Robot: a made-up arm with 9 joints.
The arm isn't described. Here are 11 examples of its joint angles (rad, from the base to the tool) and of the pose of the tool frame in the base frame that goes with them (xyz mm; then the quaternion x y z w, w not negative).
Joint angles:
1: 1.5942 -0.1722 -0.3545 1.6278 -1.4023 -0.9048 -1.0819 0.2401 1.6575
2: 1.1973 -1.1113 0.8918 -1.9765 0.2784 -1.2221 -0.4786 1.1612 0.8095
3: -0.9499 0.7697 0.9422 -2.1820 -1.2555 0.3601 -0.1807 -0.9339 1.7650
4: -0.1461 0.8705 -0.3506 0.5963 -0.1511 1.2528 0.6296 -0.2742 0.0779
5: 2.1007 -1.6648 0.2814 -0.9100 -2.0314 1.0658 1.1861 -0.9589 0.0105
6: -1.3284 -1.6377 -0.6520 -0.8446 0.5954 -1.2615 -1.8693 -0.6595 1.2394
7: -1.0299 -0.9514 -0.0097 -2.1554 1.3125 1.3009 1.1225 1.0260 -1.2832
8: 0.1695 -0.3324 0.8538 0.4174 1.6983 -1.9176 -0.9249 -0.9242 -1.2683
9: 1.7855 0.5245 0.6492 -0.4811 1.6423 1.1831 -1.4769 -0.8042 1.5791
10: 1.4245 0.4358 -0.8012 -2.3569 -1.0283 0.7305 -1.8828 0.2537 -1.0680
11: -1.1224 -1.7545 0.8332 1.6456 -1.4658 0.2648 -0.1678 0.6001 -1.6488
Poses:
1: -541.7 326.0 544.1 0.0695 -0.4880 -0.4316 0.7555
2: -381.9 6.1 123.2 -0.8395 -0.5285 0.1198 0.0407
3: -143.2 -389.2 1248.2 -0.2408 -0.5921 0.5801 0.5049
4: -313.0 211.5 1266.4 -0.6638 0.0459 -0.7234 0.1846
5: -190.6 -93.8 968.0 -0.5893 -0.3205 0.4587 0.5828
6: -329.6 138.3 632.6 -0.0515 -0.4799 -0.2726 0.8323
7: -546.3 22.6 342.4 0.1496 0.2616 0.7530 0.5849
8: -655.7 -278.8 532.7 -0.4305 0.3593 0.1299 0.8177
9: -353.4 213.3 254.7 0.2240 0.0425 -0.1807 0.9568
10: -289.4 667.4 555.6 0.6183 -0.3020 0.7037 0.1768
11: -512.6 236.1 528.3 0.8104 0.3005 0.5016 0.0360
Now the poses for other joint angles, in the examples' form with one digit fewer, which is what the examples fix.
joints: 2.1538 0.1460 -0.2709 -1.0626 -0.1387 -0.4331 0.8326 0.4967 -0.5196
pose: -463 -51 105 -0.195 -0.597 -0.754 0.193
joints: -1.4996 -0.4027 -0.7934 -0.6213 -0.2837 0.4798 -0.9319 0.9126 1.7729
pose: -608 -219 585 -0.205 -0.574 -0.083 0.789
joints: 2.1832 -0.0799 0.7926 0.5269 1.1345 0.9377 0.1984 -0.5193 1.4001
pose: -244 -192 267 -0.186 0.927 0.107 0.307
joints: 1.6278 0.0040 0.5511 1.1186 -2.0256 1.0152 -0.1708 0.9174 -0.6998
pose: -289 383 389 0.722 0.174 -0.185 0.643
